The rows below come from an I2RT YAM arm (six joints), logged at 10 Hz.
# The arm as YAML. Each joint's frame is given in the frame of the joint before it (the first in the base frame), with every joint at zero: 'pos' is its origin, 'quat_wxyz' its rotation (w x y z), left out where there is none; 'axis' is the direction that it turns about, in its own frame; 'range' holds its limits. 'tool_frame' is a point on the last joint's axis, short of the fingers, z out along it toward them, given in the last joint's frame.
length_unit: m
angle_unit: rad
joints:
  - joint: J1
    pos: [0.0, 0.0, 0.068]
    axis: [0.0, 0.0, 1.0]
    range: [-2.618, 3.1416]
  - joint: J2
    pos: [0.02, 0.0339, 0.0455]
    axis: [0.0, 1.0, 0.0]
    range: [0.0, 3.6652]
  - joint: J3
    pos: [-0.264, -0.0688, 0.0]
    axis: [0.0, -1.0, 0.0]
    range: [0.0, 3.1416]
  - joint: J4
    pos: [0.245, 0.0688, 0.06]
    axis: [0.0, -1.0, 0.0]
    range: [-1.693, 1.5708]
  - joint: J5
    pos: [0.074, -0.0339, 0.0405]
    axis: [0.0, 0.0, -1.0]
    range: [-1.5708, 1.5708]
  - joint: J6
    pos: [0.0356, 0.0, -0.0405]
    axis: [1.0, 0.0, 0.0]
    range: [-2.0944, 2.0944]
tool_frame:
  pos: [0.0, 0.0, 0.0]
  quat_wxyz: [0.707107, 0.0, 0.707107, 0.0]
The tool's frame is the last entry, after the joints.
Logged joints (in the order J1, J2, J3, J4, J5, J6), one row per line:
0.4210, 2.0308, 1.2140, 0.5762, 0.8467, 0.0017
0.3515, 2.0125, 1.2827, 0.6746, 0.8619, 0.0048
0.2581, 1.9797, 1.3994, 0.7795, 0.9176, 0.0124
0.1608, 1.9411, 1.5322, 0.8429, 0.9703, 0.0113
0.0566, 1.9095, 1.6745, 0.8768, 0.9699, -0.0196
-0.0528, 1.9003, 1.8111, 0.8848, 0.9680, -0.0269
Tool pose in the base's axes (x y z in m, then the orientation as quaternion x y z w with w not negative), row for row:
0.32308, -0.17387, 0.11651, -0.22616, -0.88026, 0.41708, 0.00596
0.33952, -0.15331, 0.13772, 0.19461, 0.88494, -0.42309, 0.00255
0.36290, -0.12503, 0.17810, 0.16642, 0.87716, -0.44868, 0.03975
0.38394, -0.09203, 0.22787, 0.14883, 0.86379, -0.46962, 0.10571
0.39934, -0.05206, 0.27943, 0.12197, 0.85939, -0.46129, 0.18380
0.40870, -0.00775, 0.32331, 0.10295, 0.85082, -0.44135, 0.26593
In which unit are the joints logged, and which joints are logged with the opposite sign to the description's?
The joints are logged in radians. Opposite sign: J1, J4.
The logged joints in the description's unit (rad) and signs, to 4 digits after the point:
-0.4210, 2.0308, 1.2140, -0.5762, 0.8467, 0.0017
-0.3515, 2.0125, 1.2827, -0.6746, 0.8619, 0.0048
-0.2581, 1.9797, 1.3994, -0.7795, 0.9176, 0.0124
-0.1608, 1.9411, 1.5322, -0.8429, 0.9703, 0.0113
-0.0566, 1.9095, 1.6745, -0.8768, 0.9699, -0.0196
0.0528, 1.9003, 1.8111, -0.8848, 0.9680, -0.0269

